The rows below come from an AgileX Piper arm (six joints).
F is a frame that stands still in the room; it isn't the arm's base.
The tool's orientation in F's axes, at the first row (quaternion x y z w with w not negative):
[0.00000, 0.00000, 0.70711, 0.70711]
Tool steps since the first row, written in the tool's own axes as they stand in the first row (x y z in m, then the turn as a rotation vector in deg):
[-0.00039, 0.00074, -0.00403, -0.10, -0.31, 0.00]
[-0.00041, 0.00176, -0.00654, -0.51, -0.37, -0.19]
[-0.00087, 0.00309, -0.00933, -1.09, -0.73, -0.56]
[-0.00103, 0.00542, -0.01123, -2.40, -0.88, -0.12]
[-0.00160, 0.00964, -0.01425, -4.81, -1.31, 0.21]
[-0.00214, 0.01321, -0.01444, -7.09, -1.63, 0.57]
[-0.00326, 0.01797, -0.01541, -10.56, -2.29, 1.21]
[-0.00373, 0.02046, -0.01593, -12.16, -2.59, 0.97]
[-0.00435, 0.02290, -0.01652, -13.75, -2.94, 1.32]
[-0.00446, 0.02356, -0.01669, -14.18, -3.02, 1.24]
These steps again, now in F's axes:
[-0.00074, -0.00039, -0.00403, 0.31, -0.10, 0.00]
[-0.00176, -0.00041, -0.00654, 0.37, -0.51, -0.19]
[-0.00309, -0.00087, -0.00933, 0.73, -1.09, -0.56]
[-0.00542, -0.00103, -0.01123, 0.88, -2.40, -0.12]
[-0.00964, -0.00160, -0.01425, 1.31, -4.81, 0.21]
[-0.01321, -0.00214, -0.01444, 1.63, -7.09, 0.57]
[-0.01797, -0.00326, -0.01541, 2.29, -10.56, 1.21]
[-0.02046, -0.00373, -0.01593, 2.59, -12.16, 0.97]
[-0.02290, -0.00435, -0.01652, 2.94, -13.75, 1.32]
[-0.02356, -0.00446, -0.01669, 3.02, -14.18, 1.24]

